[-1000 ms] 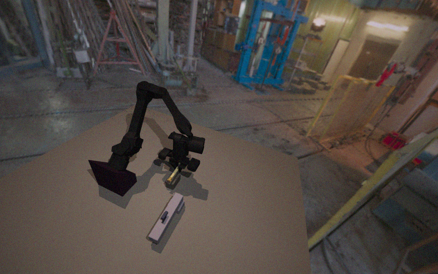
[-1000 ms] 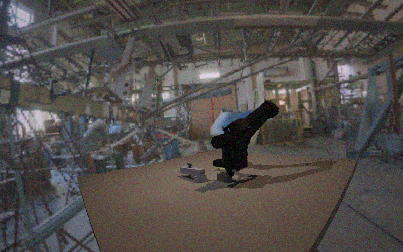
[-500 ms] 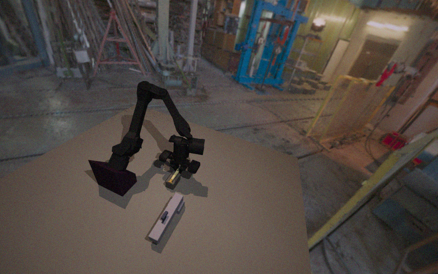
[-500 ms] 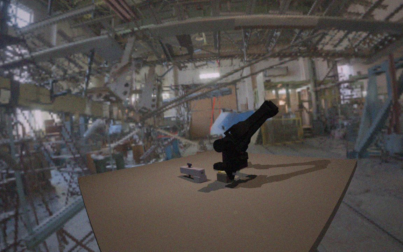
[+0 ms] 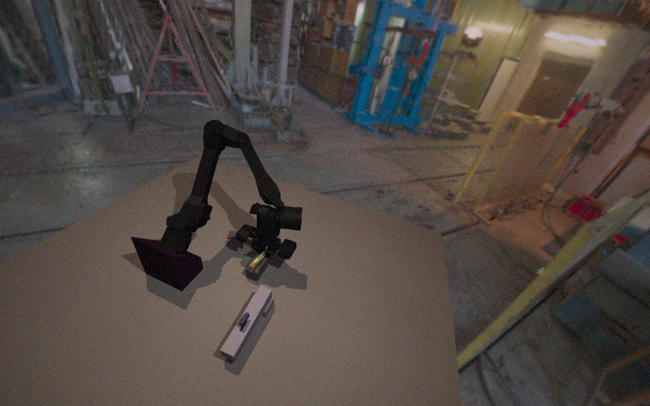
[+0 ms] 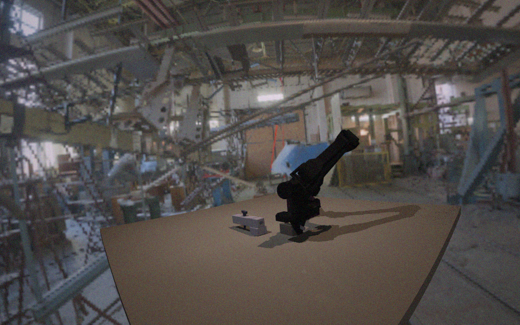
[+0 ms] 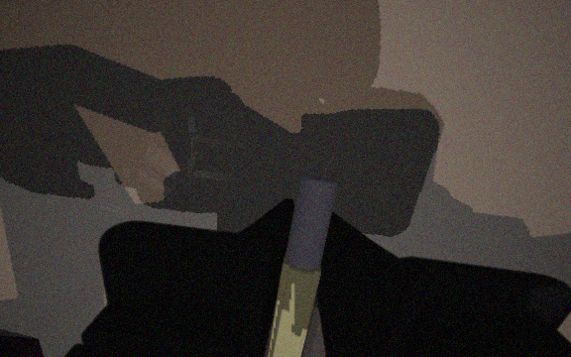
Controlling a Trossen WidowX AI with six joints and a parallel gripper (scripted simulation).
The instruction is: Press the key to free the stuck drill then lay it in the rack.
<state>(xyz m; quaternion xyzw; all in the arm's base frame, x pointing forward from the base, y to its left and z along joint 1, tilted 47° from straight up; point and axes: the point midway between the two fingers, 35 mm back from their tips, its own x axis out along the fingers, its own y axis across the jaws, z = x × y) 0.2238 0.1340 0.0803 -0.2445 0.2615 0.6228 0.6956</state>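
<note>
Right now my gripper tip is 4 cm to the left of the drill and 4 cm below it. From my gripper tip the other things lie so: dark key: 6 cm ahead, 25 cm to the right, 5 cm above; light-grey holder block: 6 cm ahead, 22 cm to the right, 3 cm above; rack: 1 cm behind, 5 cm to the right, 1 cm above.
</note>
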